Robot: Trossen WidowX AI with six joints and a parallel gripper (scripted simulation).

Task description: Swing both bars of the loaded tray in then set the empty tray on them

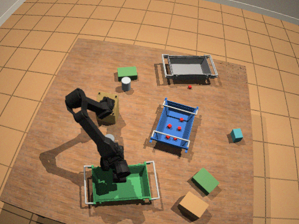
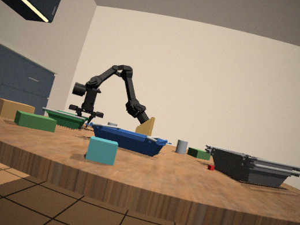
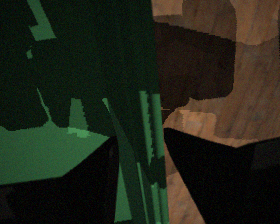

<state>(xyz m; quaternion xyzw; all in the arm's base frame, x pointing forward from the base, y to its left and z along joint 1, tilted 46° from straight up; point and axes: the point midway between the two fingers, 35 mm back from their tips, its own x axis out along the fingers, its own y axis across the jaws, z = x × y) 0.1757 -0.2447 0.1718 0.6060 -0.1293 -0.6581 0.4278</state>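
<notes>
Right now the green tray is 70 mm to the right of my gripper tip, 40 mm ahead of it and 30 mm above it. The rest, counted from my gripper tip: teal cube (560 mm ahead, 390 mm to the left, 10 mm above); tan box (400 mm ahead, 80 mm to the right, 20 mm above).
</notes>
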